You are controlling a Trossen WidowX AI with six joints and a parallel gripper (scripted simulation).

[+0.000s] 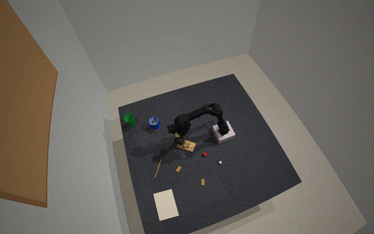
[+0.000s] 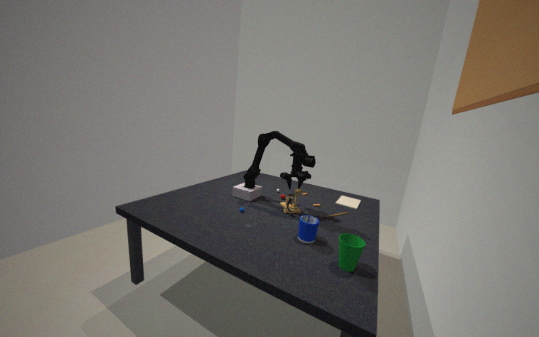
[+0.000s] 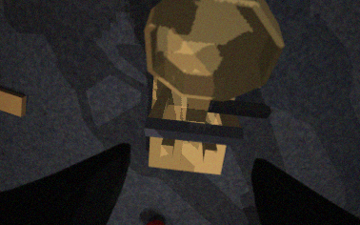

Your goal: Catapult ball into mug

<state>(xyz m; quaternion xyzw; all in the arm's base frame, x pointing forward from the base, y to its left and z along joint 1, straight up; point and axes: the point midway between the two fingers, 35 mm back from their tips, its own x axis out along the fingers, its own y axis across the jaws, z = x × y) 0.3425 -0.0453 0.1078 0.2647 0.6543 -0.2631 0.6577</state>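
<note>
Now: the wooden catapult 70 mm below my gripper tip and 30 mm to the right of it. Round my gripper tip: thin wooden stick: 270 mm ahead, 140 mm below, 110 mm to the left; blue ball: 240 mm behind, 210 mm to the right, 130 mm below; red ball: 150 mm to the left, 130 mm below, 120 mm behind.
</note>
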